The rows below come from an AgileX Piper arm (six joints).
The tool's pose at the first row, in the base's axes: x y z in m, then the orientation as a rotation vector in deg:
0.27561, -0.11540, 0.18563, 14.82, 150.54, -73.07
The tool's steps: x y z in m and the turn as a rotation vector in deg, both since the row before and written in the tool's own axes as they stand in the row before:
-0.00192, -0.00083, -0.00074, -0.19, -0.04, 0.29
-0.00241, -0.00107, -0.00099, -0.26, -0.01, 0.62
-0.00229, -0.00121, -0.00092, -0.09, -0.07, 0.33
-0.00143, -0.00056, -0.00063, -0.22, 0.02, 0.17
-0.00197, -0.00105, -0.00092, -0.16, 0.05, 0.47
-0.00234, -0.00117, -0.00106, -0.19, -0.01, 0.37
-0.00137, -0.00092, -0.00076, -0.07, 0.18, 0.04
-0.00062, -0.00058, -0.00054, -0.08, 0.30, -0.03
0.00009, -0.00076, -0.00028, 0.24, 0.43, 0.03
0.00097, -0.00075, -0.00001, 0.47, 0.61, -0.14
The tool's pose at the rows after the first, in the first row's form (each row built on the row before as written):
0.27717, -0.11545, 0.18721, 15.13, 150.48, -72.72
0.27911, -0.11549, 0.18925, 15.87, 150.33, -72.17
0.28088, -0.11568, 0.19134, 16.23, 150.17, -71.93
0.28203, -0.11564, 0.19254, 16.42, 150.23, -71.58
0.28352, -0.11573, 0.19443, 17.03, 150.14, -71.22
0.28531, -0.11583, 0.19661, 17.46, 150.06, -70.85
0.28627, -0.11593, 0.19815, 17.62, 150.23, -70.77
0.28663, -0.11593, 0.19909, 17.78, 150.54, -70.72
0.28630, -0.11618, 0.19979, 18.16, 150.76, -71.11
0.28516, -0.11654, 0.20007, 18.49, 151.08, -71.89

